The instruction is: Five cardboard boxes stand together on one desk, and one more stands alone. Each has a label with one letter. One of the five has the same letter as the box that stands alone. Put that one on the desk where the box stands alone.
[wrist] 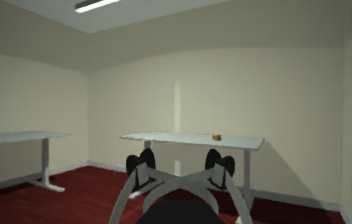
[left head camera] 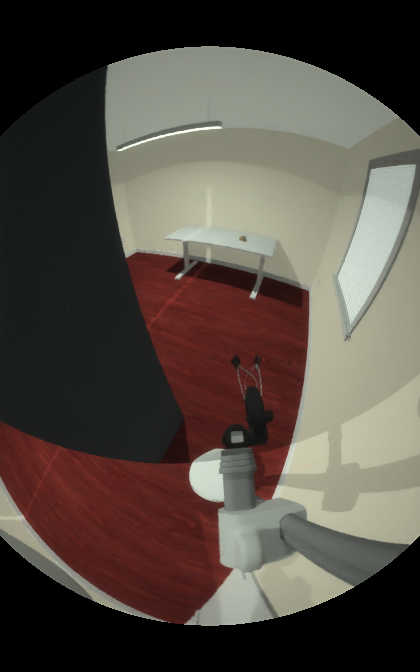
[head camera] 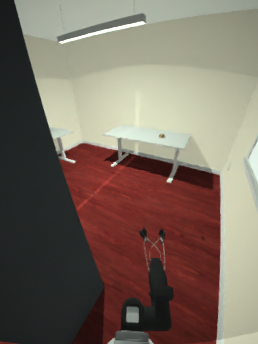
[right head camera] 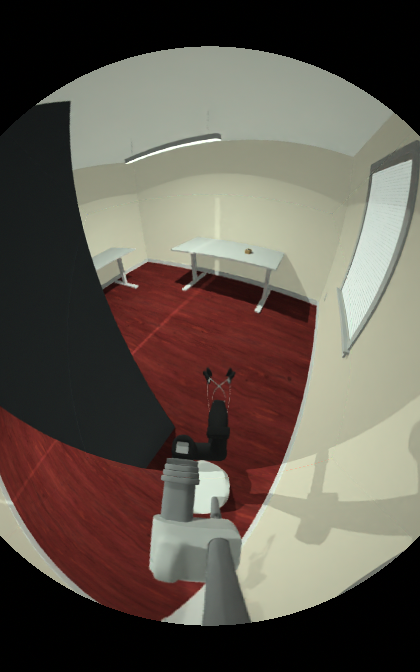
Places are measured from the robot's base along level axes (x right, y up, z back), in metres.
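Pixels of known places: gripper, between the fingertips: (wrist: 180, 160) (head camera: 152, 228).
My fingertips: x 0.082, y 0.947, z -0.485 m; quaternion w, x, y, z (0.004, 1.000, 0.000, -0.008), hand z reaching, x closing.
Observation:
Behind a point stands the place of what it marks.
A small brown box (head camera: 161, 135) {z -2.468, x 0.437, y 0.736 m} (left head camera: 242, 238) (right head camera: 248, 251) (wrist: 216, 137) {z -2.460, x 0.439, y 0.722 m} stands alone on a white desk (head camera: 125, 132) {z -2.757, x -0.222, y 0.692 m} (left head camera: 200, 235) (right head camera: 210, 246) (wrist: 167, 138) {z -2.551, x -0.088, y 0.692 m} by the far wall. Its label is too small to read. My gripper (head camera: 152, 233) {z -0.485, x 0.082, y 0.947 m} (left head camera: 247, 361) (right head camera: 219, 374) (wrist: 180, 160) {z -0.485, x 0.082, y 0.947 m} is open and empty, held in the air over the red floor, well short of that desk. The group of five boxes does not show in these views.
A large dark panel (head camera: 40, 200) {z -0.393, x -0.313, y 1.209 m} (left head camera: 70, 300) (right head camera: 65, 300) stands close on the left. Part of a second white desk (head camera: 61, 133) {z -2.712, x -1.526, y 0.692 m} (right head camera: 112, 256) (wrist: 30, 136) {z -2.538, x -1.663, y 0.692 m} shows at the far left. A wall with a window (left head camera: 377, 240) (right head camera: 375, 250) runs along the right.

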